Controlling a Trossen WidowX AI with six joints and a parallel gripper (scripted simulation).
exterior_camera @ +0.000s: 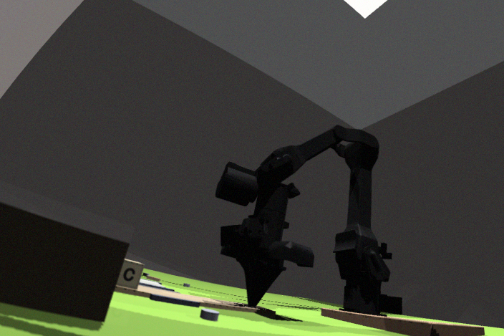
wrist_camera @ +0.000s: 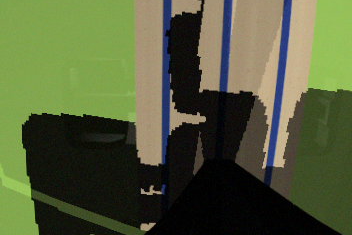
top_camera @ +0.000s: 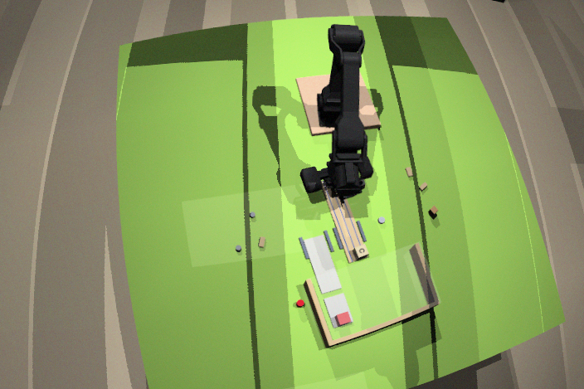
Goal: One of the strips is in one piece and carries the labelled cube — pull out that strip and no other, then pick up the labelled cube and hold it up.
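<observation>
Now: the tan strip 9 cm ahead of my gripper tip and 2 cm to the left of it. The rest, counted from my gripper tip: grey disc: 10 cm ahead, 13 cm to the left; labelled cube: 20 cm ahead, 6 cm to the left, 2 cm above; red knob: 33 cm ahead, 11 cm to the right, 1 cm above.
</observation>
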